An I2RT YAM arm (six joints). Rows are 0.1 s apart.
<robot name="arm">
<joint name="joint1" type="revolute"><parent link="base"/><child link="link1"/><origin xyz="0 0 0.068" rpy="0 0 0"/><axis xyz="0 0 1"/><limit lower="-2.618" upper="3.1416"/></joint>
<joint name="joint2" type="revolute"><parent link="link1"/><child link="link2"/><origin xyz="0.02 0.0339 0.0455" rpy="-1.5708 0 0"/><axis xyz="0 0 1"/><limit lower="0" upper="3.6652"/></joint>
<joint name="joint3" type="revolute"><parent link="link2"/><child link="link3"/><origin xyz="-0.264 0 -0.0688" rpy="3.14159 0 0"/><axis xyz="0 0 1"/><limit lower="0" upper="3.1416"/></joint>
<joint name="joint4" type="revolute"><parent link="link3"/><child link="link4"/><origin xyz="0.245 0.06 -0.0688" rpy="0 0 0"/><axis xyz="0 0 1"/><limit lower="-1.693" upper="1.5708"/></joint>
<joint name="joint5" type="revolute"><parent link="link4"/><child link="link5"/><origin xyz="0.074 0.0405 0.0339" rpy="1.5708 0 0"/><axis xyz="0 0 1"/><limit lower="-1.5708" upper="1.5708"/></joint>
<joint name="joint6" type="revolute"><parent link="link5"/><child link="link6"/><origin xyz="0.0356 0 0.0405" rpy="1.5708 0 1.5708"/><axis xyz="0 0 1"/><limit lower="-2.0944" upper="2.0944"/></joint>
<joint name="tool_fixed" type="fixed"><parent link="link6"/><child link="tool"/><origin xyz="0 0 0" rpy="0 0 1.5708"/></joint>
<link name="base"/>
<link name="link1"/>
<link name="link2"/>
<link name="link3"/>
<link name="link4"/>
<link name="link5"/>
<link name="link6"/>
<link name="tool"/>
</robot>
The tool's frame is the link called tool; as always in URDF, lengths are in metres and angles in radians.
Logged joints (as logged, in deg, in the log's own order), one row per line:
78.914 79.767 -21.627 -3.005 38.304 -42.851
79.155 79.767 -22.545 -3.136 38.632 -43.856
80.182 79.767 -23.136 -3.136 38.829 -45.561
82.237 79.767 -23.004 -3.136 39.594 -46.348
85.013 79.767 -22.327 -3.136 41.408 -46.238
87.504 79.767 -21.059 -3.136 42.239 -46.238
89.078 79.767 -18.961 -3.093 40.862 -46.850
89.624 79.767 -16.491 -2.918 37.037 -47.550
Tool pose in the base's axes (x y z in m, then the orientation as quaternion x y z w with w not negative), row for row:
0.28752 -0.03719 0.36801 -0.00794 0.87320 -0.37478 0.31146
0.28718 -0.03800 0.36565 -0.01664 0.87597 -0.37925 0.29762
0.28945 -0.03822 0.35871 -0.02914 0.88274 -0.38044 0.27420
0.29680 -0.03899 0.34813 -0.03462 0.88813 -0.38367 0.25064
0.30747 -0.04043 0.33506 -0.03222 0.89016 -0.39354 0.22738
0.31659 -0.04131 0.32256 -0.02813 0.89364 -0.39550 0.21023
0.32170 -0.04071 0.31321 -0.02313 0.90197 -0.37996 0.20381
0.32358 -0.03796 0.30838 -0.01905 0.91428 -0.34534 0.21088
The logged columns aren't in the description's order. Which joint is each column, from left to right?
Columns, left to right: joint2, joint3, joint6, joint1, joint5, joint4.
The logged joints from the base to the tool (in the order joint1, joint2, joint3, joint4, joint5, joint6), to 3 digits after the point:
-3.005 78.914 79.767 -42.851 38.304 -21.627
-3.136 79.155 79.767 -43.856 38.632 -22.545
-3.136 80.182 79.767 -45.561 38.829 -23.136
-3.136 82.237 79.767 -46.348 39.594 -23.004
-3.136 85.013 79.767 -46.238 41.408 -22.327
-3.136 87.504 79.767 -46.238 42.239 -21.059
-3.093 89.078 79.767 -46.850 40.862 -18.961
-2.918 89.624 79.767 -47.550 37.037 -16.491

